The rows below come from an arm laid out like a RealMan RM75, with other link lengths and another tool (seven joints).
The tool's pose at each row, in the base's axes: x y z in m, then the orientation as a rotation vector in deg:
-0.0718 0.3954 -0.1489 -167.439 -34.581 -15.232
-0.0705 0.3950 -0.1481 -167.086 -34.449 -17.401
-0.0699 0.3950 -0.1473 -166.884 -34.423 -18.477
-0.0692 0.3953 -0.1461 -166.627 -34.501 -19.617
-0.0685 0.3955 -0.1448 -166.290 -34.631 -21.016
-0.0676 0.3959 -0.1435 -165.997 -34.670 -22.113
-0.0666 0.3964 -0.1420 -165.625 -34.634 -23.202
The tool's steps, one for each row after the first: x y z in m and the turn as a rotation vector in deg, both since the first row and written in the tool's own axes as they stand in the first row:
0.0012 0.0008 -0.0007 -0.128 1.465 -0.053
0.0019 0.0010 -0.0014 -0.182 2.194 -0.108
0.0029 0.0008 -0.0024 -0.218 2.967 -0.239
0.0038 0.0008 -0.0035 -0.256 3.918 -0.426
0.0051 0.0007 -0.0046 -0.259 4.676 -0.533
0.0065 0.0005 -0.0058 -0.182 5.457 -0.594

